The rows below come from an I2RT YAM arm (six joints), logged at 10 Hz.
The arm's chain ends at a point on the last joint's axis. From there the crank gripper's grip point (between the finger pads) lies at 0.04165 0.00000 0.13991 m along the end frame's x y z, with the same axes.
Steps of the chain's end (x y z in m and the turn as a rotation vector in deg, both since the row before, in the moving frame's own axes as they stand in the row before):
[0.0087 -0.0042 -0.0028 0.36 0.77 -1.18]
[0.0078 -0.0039 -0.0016 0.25 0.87 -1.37]
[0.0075 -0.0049 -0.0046 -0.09 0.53 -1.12]
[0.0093 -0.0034 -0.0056 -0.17 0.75 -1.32]
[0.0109 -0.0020 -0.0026 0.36 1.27 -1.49]
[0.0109 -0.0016 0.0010 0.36 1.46 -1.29]
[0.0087 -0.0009 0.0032 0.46 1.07 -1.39]
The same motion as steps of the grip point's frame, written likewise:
[0.0106 -0.0060 -0.0034 0.36 0.77 -1.18]
[0.0099 -0.0055 -0.0023 0.25 0.87 -1.37]
[0.0088 -0.0055 -0.0050 -0.09 0.53 -1.12]
[0.0111 -0.0040 -0.0062 -0.17 0.75 -1.32]
[0.0140 -0.0040 -0.0036 0.36 1.27 -1.49]
[0.0144 -0.0035 -0.0001 0.36 1.46 -1.29]
[0.0113 -0.0031 0.0024 0.46 1.07 -1.39]

